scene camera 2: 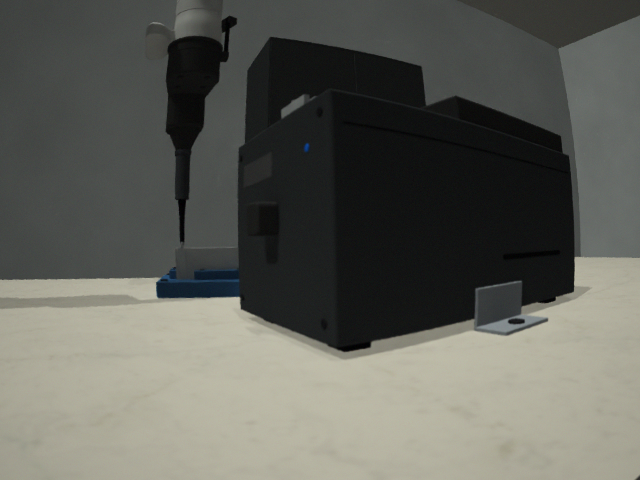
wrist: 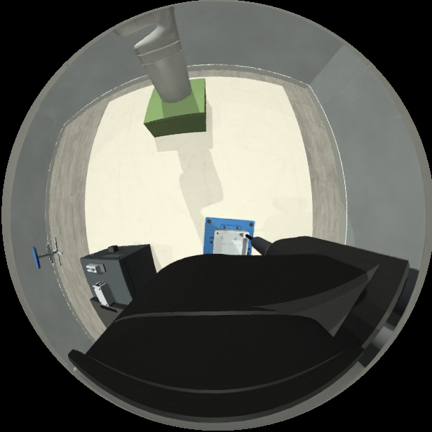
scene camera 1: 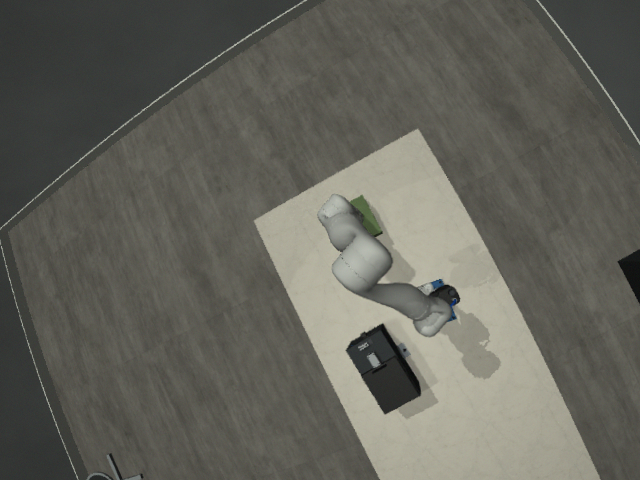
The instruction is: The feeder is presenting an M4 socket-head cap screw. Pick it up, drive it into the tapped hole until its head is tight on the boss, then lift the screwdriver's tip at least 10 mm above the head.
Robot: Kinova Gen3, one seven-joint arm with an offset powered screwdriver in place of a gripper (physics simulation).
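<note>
My gripper, a black powered screwdriver with its bit tip [scene camera 2: 181,241] [wrist: 247,235], points straight down over a corner of the white housing [scene camera 2: 211,257] [wrist: 229,243]. A tiny light piece, the screw [scene camera 2: 181,244], shows at the bit's tip, right at the housing's top edge. Its head is too small to make out, and the tapped hole is hidden. The housing sits on a blue fixture plate [scene camera 1: 438,283] [scene camera 2: 199,290] [wrist: 210,223]. In scene camera 1 the arm covers the tip. The black feeder [scene camera 1: 393,387] [scene camera 2: 439,217] [wrist: 137,270] stands apart from the fixture.
A green block [scene camera 1: 366,214] [wrist: 182,126] stands at the arm's base. A small grey bracket [scene camera 1: 404,350] [scene camera 2: 497,304] stands beside the feeder. The pale table top [scene camera 1: 516,413] [scene camera 2: 258,413] [wrist: 250,150] carries the fixture, feeder and block.
</note>
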